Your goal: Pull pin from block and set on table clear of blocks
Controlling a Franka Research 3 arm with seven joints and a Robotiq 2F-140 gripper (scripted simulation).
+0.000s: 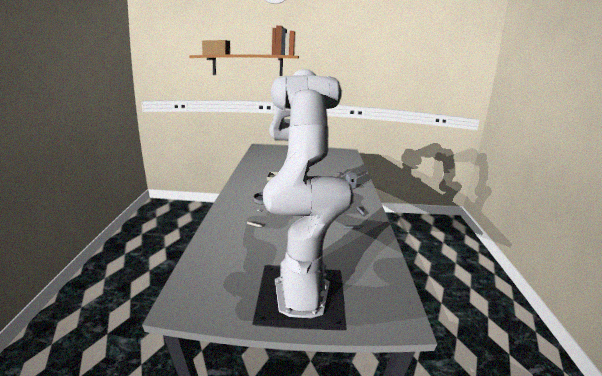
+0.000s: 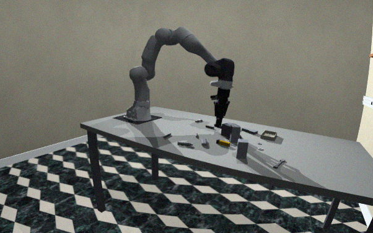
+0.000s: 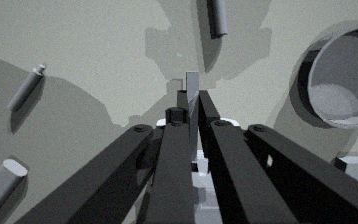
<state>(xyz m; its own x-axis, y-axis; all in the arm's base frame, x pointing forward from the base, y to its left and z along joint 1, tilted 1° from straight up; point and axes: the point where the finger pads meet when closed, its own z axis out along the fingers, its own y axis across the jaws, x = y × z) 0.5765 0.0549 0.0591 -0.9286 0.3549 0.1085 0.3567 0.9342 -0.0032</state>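
The grey block is 7 cm ahead of my hand, 3 cm to the right of it and 3 cm below it. Also, from my hand: round dish 3 cm ahead, 16 cm to the left, 6 cm below; then grey square pin 1 cm ahead, 3 cm below; then grey rod 8 cm behind, 6 cm to the left, 6 cm below.
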